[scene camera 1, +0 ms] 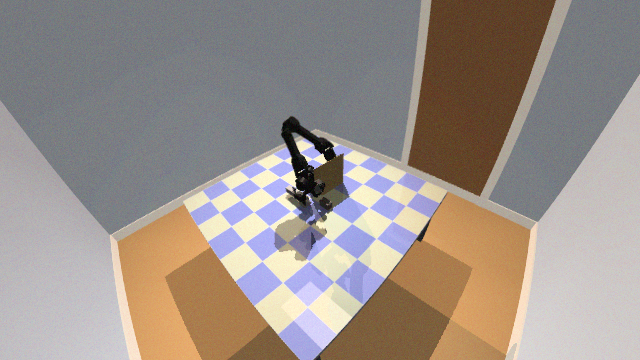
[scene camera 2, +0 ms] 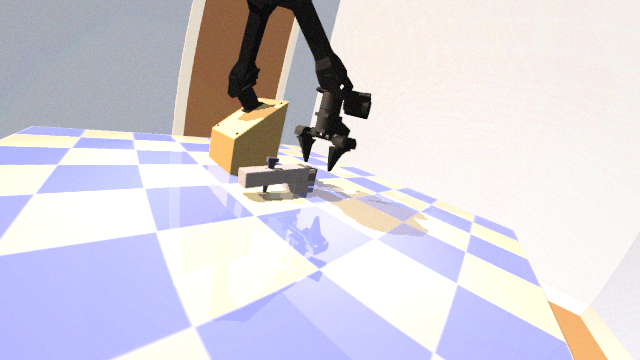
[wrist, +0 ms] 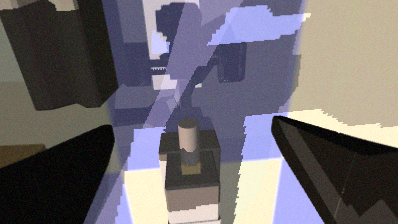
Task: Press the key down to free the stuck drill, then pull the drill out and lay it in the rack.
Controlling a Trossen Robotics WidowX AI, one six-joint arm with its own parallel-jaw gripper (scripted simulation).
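I hold nothing in my gripper (scene camera 2: 316,166), which is open and which I can also see in the wrist view (wrist: 194,127). There is a drill (wrist: 189,135) here, and I see a dark block (wrist: 64,59) as well as a grey block housing (scene camera 2: 294,177).
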